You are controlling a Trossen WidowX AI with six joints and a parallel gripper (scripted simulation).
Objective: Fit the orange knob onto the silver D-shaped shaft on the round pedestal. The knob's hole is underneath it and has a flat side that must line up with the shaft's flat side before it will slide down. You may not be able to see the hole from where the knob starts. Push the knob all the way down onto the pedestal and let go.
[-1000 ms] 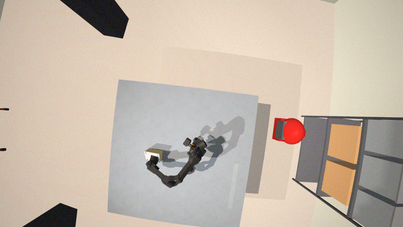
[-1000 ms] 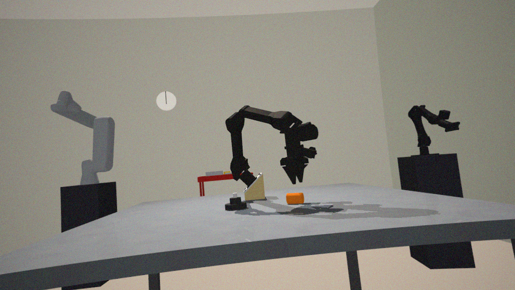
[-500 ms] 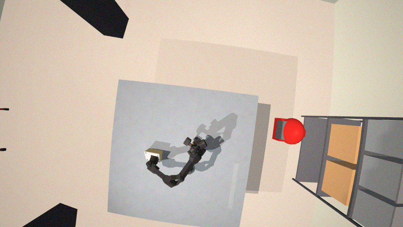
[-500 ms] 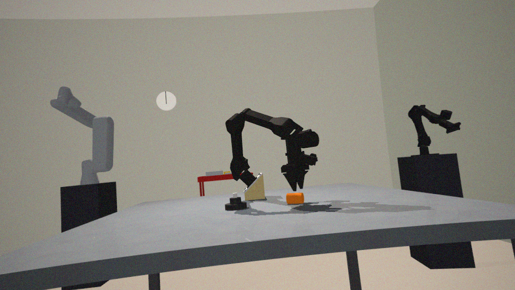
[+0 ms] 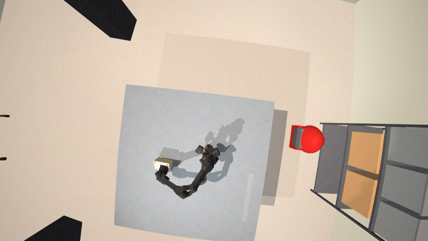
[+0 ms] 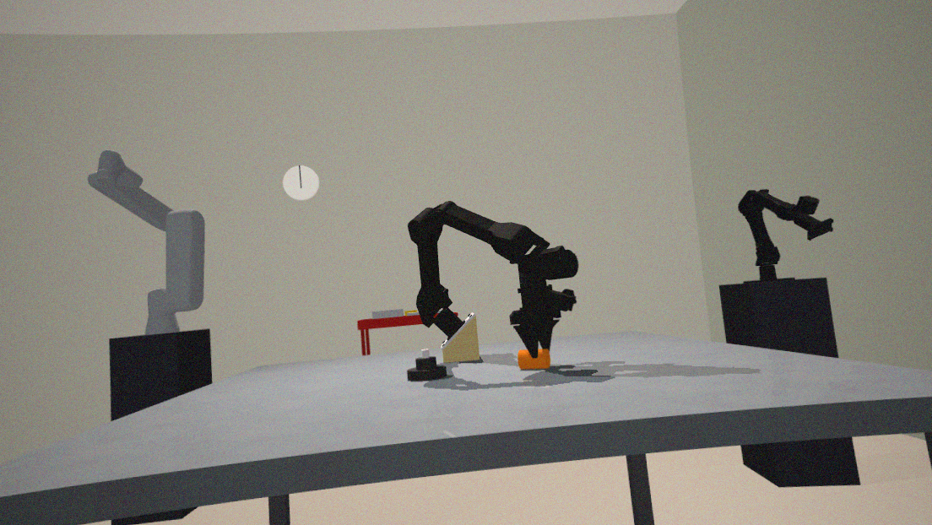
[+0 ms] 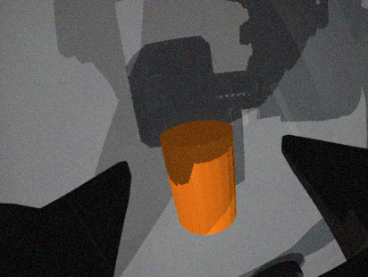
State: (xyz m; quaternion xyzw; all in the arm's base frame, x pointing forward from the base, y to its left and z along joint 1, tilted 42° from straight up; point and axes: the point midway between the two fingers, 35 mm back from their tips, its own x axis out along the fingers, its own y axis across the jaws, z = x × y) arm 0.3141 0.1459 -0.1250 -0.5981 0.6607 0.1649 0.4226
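The orange knob is 10 mm behind my gripper tip and 10 mm below it. Round my gripper tip: round black pedestal: 250 mm to the right.
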